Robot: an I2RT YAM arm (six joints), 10 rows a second.
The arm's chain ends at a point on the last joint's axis. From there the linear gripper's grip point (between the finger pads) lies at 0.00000 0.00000 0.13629 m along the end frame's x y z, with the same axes.
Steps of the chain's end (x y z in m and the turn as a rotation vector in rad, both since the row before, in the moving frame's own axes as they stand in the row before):
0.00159, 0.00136, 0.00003, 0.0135, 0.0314, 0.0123
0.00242, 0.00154, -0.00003, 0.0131, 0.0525, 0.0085
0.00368, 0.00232, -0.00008, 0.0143, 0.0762, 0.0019
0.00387, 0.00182, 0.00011, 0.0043, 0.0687, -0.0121
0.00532, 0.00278, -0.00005, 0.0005, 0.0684, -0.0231
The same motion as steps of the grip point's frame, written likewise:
0.00588, -0.00045, -0.00005, 0.0135, 0.0314, 0.0123
0.00958, -0.00021, -0.00023, 0.0131, 0.0525, 0.0085
0.01406, 0.00038, -0.00049, 0.0143, 0.0762, 0.0019
0.01322, 0.00118, -0.00021, 0.0043, 0.0687, -0.0121
0.01463, 0.00260, -0.00037, 0.0005, 0.0684, -0.0231

